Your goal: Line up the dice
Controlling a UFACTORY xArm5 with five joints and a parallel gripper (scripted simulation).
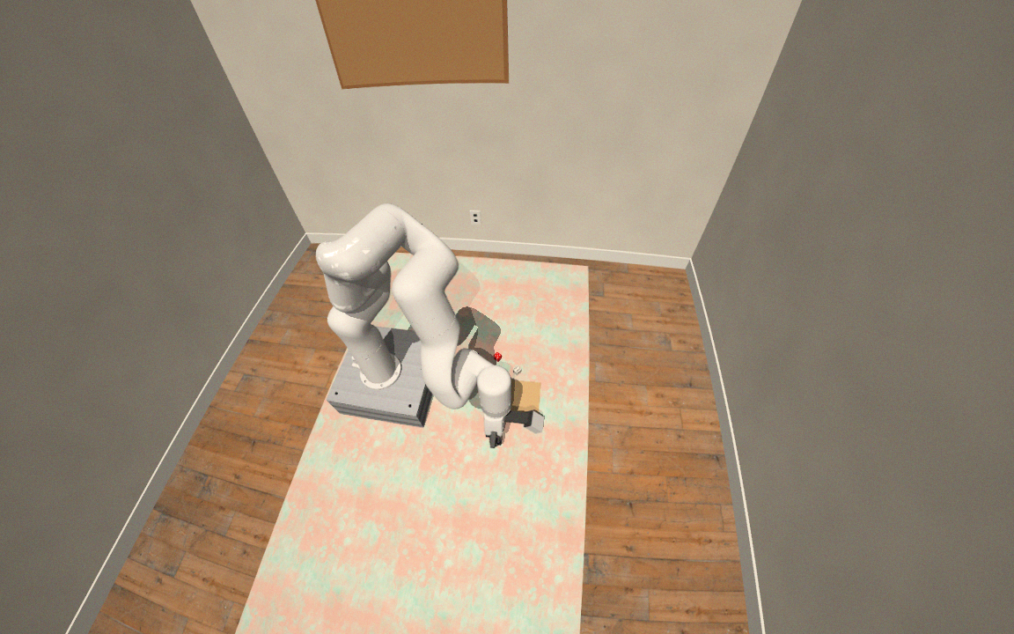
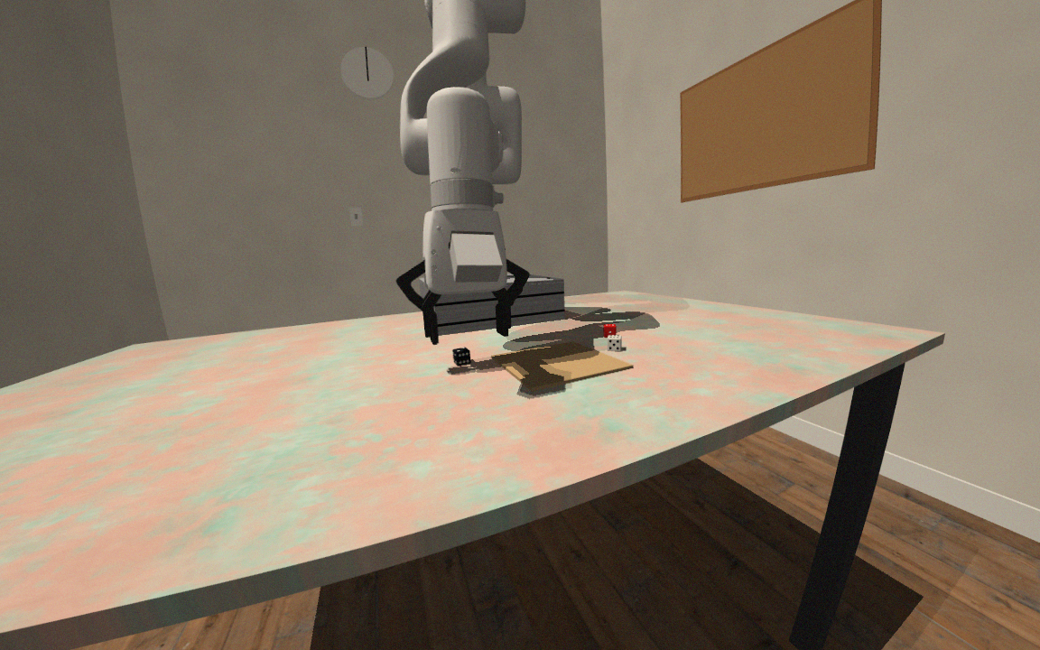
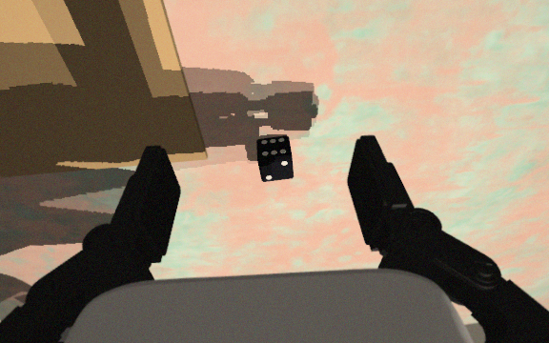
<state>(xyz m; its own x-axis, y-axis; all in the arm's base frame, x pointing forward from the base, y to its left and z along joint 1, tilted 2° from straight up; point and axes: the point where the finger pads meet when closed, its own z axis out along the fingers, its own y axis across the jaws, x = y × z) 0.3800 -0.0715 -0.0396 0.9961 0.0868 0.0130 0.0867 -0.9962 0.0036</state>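
Now: the black die 4 cm below my hand, 3 cm behind it and 1 cm to the right of it. Round my hand: red die 25 cm to the left, 6 cm behind, 4 cm below; then white die 21 cm to the left, 4 cm below, 1 cm ahead; then tan mat 11 cm to the left, 5 cm below, 3 cm ahead.
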